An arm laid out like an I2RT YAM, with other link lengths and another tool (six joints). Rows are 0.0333 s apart.
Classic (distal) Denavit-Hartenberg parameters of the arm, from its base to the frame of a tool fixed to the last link. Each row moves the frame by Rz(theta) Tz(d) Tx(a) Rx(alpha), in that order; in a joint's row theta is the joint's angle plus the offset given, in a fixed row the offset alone. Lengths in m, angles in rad.
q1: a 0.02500, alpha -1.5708, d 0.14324, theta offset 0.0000
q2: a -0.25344, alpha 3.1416, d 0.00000, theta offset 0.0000
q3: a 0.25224, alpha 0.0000, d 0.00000, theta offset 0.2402
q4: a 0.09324, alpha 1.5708, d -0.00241, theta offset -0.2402
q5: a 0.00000, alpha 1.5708, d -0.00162, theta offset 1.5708
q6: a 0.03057, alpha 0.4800, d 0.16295, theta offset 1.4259
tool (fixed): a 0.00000, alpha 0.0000, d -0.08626, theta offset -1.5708
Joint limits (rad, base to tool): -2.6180..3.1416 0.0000..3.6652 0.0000..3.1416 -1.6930..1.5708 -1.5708..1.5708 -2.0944..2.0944
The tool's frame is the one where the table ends.
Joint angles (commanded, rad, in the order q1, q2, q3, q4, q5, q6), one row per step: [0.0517 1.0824 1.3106 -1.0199 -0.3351 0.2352]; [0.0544 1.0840 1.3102 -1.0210 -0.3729 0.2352]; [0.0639 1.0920 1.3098 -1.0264 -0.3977 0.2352]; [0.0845 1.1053 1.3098 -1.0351 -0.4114 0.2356]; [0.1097 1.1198 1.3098 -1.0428 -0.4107 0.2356]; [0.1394 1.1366 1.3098 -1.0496 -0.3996 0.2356]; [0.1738 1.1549 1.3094 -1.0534 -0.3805 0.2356]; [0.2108 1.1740 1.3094 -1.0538 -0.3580 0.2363]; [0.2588 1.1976 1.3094 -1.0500 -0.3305 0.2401]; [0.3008 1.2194 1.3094 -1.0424 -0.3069 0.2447]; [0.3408 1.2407 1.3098 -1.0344 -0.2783 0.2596]
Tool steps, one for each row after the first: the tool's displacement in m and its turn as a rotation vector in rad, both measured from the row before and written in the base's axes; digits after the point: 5 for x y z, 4 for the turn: [-0.00203 0.00301 0.00133 0.0267 0.0045 0.0292]; [-0.00122 0.00366 -0.00094 0.0170 0.0148 0.0267]; [-0.00105 0.00544 -0.00268 0.0086 0.0229 0.0297]; [-0.00053 0.00563 -0.00361 -0.0027 0.0220 0.0247]; [-0.00008 0.00613 -0.00460 -0.0113 0.0224 0.0225]; [0.00022 0.00688 -0.00528 -0.0181 0.0199 0.0223]; [0.00038 0.00750 -0.00530 -0.0208 0.0161 0.0226]; [0.00027 0.01018 -0.00622 -0.0242 0.0159 0.0287]; [0.00049 0.00939 -0.00543 -0.0202 0.0105 0.0246]; [0.00077 0.00922 -0.00524 -0.0199 0.0115 0.0119]
